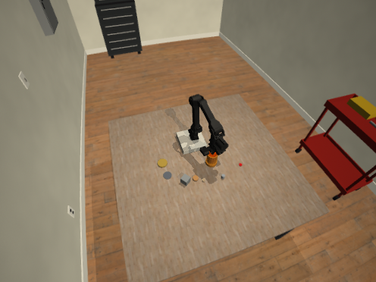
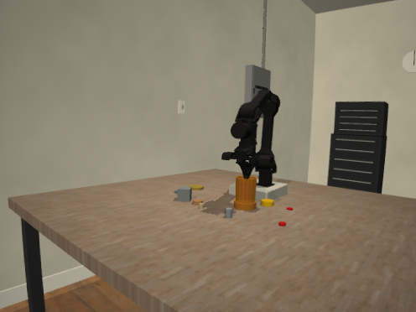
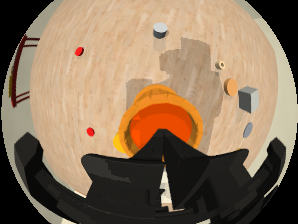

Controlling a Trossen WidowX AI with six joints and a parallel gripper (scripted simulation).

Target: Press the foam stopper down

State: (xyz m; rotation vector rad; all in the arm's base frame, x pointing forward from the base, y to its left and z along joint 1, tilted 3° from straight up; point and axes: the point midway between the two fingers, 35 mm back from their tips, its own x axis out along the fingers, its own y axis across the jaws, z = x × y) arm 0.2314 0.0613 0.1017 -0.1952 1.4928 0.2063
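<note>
Now: the orange foam stopper 4 cm below my hand. From my hand the other things lie so: small tan disc (10 cm ahead, 15 cm to the right, 13 cm below); then yellow disc (9 cm behind, 4 cm to the left, 13 cm below); then small grey cylinder (14 cm ahead, 4 cm to the left, 12 cm below).
</note>
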